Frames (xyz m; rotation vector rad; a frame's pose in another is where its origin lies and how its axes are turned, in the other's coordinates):
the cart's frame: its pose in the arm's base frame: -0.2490 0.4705 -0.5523 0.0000 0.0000 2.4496
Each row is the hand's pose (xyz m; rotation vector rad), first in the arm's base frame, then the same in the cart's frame.
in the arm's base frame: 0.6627 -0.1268 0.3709 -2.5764 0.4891 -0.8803
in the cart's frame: -1.0831 -0.1218 0.9232 0.4040 -2.5292 0.7743
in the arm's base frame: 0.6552 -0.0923 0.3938 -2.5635 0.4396 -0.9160
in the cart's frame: -1.0553 -0.1436 0.9461 0.4436 -2.4921 0.7932
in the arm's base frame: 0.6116 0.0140 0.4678 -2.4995 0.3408 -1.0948
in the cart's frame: -0.9539 -0.1976 1.0201 0.4987 -2.3342 0.8368
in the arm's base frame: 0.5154 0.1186 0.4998 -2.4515 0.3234 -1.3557
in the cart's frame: -0.8131 -0.2168 1.0521 0.4685 -2.1472 0.7911
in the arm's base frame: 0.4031 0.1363 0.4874 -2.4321 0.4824 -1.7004
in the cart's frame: -0.7153 -0.1588 1.0397 0.2967 -1.9607 0.6142
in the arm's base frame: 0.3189 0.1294 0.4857 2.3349 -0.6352 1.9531
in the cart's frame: -0.6549 -0.0997 1.0380 0.1450 -1.8007 0.4596
